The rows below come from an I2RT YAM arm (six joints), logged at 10 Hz.
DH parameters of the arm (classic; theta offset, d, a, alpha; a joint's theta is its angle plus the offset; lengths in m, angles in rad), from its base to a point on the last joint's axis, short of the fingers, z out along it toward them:
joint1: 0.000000 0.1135 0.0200 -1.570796
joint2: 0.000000 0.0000 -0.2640 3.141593
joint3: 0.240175 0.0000 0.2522 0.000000
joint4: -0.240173 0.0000 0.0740 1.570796
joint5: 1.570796 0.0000 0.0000 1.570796
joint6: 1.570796 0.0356 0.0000 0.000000
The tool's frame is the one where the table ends.
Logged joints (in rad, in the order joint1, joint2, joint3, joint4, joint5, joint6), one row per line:
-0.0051, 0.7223, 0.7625, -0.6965, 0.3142, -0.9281
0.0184, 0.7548, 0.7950, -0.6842, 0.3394, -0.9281
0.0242, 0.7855, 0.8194, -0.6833, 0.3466, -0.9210
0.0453, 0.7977, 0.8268, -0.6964, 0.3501, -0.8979
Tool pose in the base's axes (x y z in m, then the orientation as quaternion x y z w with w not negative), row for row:
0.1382, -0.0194, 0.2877, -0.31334, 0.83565, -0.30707, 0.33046
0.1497, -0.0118, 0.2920, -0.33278, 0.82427, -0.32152, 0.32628
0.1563, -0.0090, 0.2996, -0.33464, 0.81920, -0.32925, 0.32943
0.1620, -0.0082, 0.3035, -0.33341, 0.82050, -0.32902, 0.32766
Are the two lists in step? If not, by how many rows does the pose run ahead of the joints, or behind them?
The pose runs 1 row behind the joints: the pose in row i belongs to the joints in row i - 1.
